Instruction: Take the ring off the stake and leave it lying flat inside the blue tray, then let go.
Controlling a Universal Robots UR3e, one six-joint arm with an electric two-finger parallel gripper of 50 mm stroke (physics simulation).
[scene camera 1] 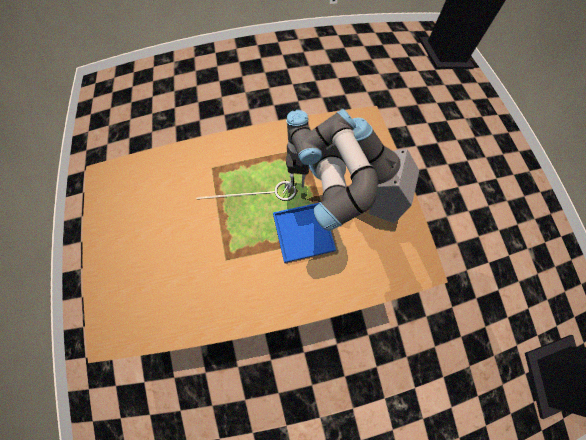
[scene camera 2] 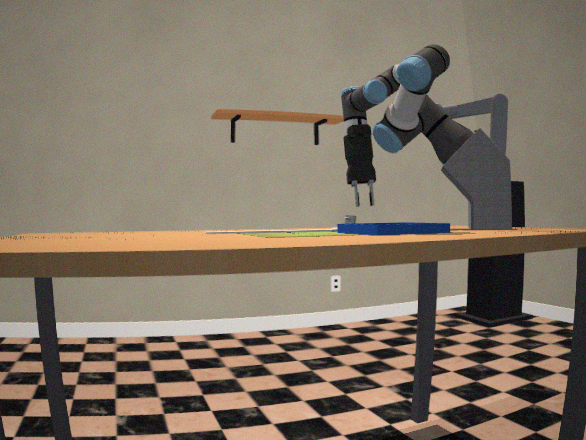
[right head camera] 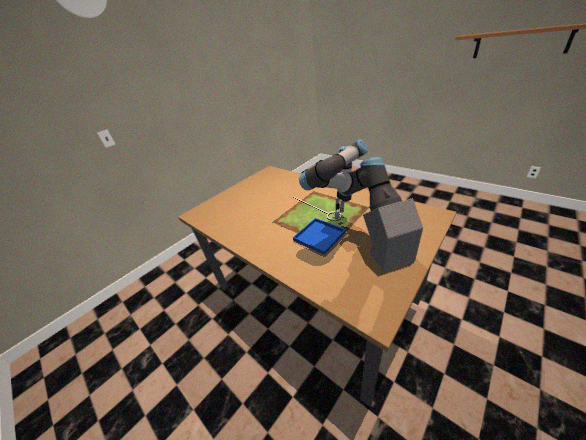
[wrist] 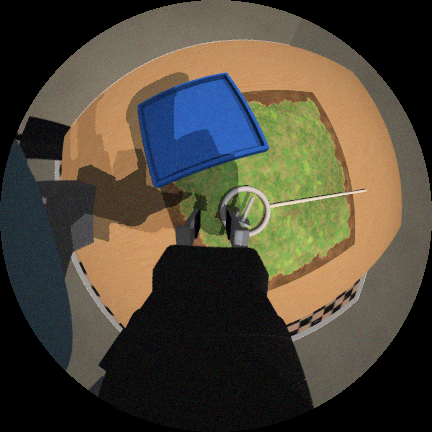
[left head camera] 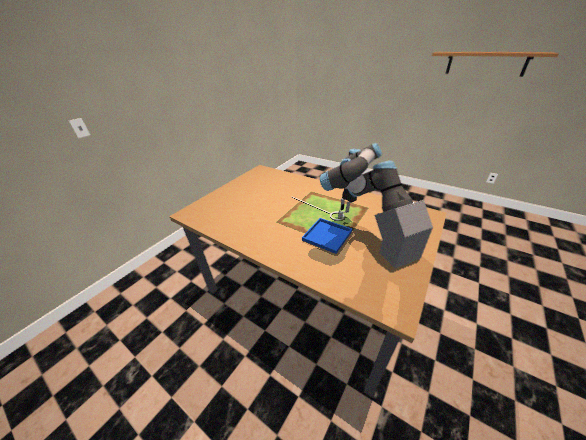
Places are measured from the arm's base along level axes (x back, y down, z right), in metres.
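Where they show: gripper, fingertip midpoint: [scene camera 1: 298, 184] [scene camera 2: 365, 205] [right head camera: 339, 210] [wrist: 212, 218] [left head camera: 344, 211]; arm's base, origin of the base link: [scene camera 1: 382, 168] [scene camera 2: 459, 149] [right head camera: 386, 206] [left head camera: 397, 207].
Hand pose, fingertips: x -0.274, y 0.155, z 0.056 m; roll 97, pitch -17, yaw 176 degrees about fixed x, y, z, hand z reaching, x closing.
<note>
Each offset is from my fingertips to the centre of the thing. "*": to the spot under its first point. Level surfaces: height alone.
A pale ring @(* dx -0.075, dy +0.058, dz -0.004 m) [left head camera: 331, 215] [scene camera 1: 276, 191] [wrist: 245, 189] lies low around a grey stake @(dx -0.037, dy +0.056, dz +0.019 m) [scene camera 2: 350, 219] [wrist: 248, 206] on the green mat. A thin pale rod @(* dx -0.231, dy +0.060, dz +0.022 m) [left head camera: 311, 205] [scene camera 1: 235, 195] [wrist: 320, 197] runs outward from the ring. The blue tray @(dx -0.006, dy +0.053, dz -0.168 m) [left head camera: 320, 235] [scene camera 1: 300, 242] [scene camera 2: 395, 229] [wrist: 215, 110] is beside it and empty. My gripper [scene camera 1: 297, 186] [scene camera 2: 364, 204] [wrist: 212, 218] is partly open, with nothing between its fingers. It points down, above and to the robot-base side of the stake. In the wrist view the right finger hides part of the ring and stake.
The green mat with a brown border @(dy +0.064 m) [scene camera 1: 250, 215] [wrist: 300, 150] lies on the wooden table @(dy +0.064 m) [scene camera 1: 165, 260] [scene camera 2: 150, 245]. The grey robot base block [left head camera: 404, 240] [scene camera 1: 400, 195] stands at the table's right end. A wall shelf [left head camera: 495, 54] [scene camera 2: 275, 116] is in the background.
</note>
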